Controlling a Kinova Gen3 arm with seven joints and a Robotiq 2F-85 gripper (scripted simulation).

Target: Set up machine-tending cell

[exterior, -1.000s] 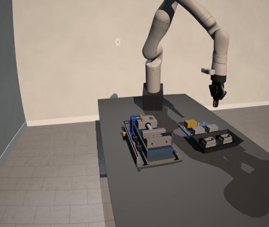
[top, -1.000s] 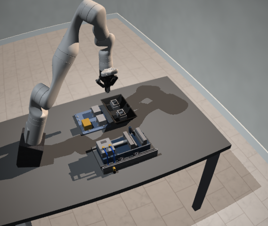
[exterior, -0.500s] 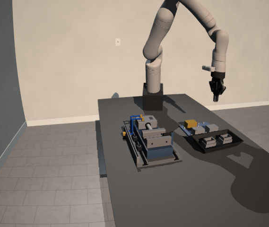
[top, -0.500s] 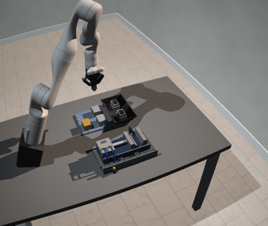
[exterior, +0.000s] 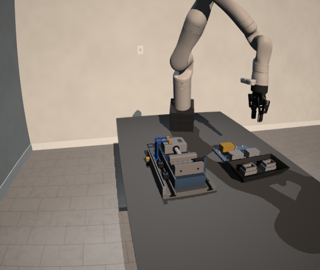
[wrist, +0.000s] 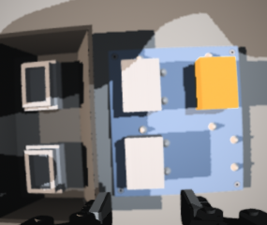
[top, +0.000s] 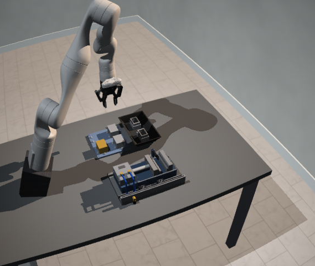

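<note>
The brass blank lies 9 cm behind my hand, 9 cm to the right of it and 17 cm below it.
</note>
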